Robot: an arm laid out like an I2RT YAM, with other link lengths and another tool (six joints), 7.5 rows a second.
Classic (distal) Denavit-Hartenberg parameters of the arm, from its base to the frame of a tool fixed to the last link. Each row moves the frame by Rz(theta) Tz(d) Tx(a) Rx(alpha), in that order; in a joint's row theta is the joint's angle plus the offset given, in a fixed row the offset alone. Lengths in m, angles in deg.
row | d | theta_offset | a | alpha
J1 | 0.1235 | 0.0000 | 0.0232 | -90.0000
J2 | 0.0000 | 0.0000 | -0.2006 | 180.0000
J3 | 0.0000 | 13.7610 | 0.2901 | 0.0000
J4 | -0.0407 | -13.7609 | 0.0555 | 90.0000
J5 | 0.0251 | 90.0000 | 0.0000 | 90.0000
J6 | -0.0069 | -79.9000 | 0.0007 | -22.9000
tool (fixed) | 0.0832 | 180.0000 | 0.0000 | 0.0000
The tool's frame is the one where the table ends.
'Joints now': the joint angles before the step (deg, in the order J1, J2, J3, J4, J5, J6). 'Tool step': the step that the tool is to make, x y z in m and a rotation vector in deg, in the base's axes. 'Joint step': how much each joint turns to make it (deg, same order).
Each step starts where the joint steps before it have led.
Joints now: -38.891, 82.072, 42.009, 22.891, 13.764, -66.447
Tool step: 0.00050, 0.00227, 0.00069, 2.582, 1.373, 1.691
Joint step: 0.026, -1.066, 0.541, -4.424, -1.943, 0.572
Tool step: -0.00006, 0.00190, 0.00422, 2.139, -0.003, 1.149
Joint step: 0.018, -1.319, 0.561, -3.445, -1.649, 1.180
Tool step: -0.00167, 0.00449, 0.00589, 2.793, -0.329, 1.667
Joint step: 0.069, -2.405, 0.124, -4.276, -2.386, 1.612
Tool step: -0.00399, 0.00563, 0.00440, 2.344, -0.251, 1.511
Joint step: -0.025, -2.886, -0.710, -3.589, -2.210, 1.196
